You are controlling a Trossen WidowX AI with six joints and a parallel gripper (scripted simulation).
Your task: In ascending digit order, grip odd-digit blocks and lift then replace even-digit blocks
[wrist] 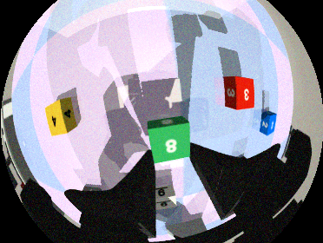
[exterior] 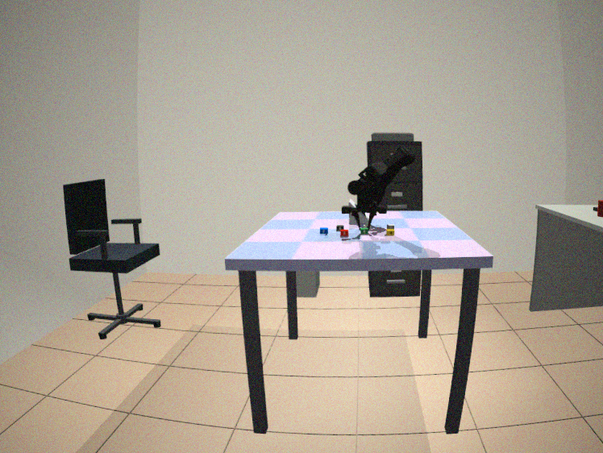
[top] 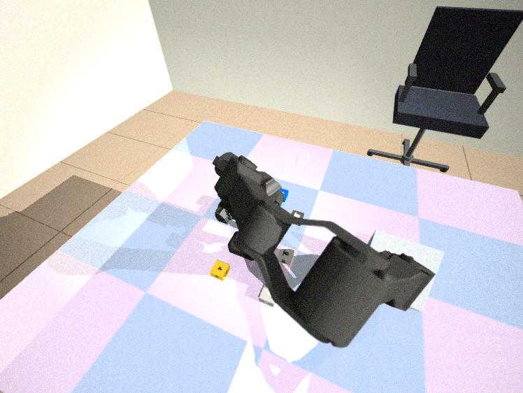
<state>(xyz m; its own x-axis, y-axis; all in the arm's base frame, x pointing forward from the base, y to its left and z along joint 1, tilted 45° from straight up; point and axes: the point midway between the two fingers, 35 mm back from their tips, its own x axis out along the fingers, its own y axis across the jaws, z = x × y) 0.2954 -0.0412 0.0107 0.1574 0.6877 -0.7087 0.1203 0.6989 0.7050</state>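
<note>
Now: the white block 70 mm behind my gripper tip and 20 mm to the left of it. Round my gripper tip: green block: 10 mm ahead; yellow block: 100 mm to the left, 60 mm ahead; red block: 90 mm to the right, 40 mm ahead.
</note>
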